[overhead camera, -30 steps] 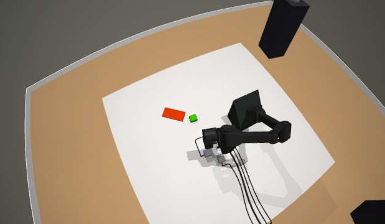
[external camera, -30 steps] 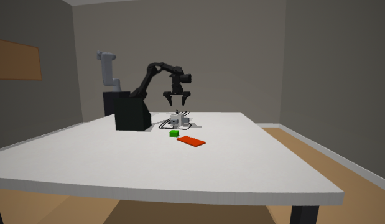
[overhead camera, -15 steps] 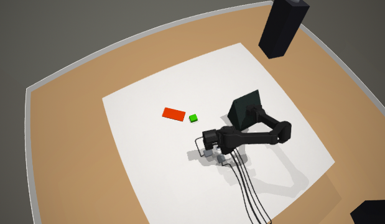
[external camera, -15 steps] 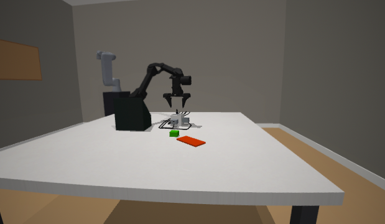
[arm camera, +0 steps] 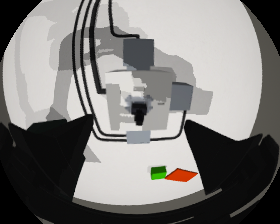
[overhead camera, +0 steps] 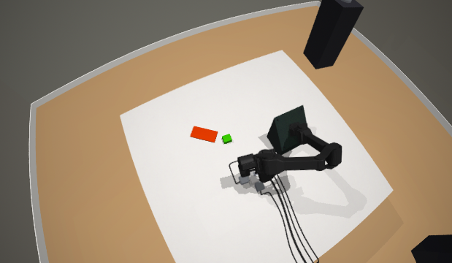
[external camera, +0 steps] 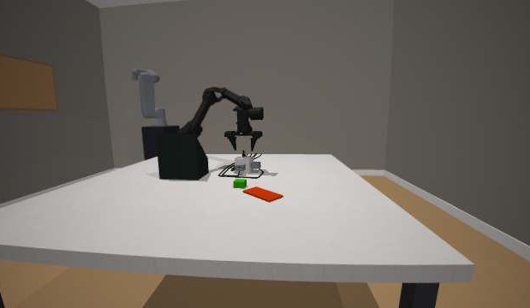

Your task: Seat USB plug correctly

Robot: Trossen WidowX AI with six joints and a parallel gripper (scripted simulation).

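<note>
My gripper tip is now 20 mm above the dark USB plug. Also, from my gripper tip: green block (60 mm ahead, 250 mm to the right, 100 mm below); orange-red slab (170 mm ahead, 320 mm to the right, 110 mm below).
</note>
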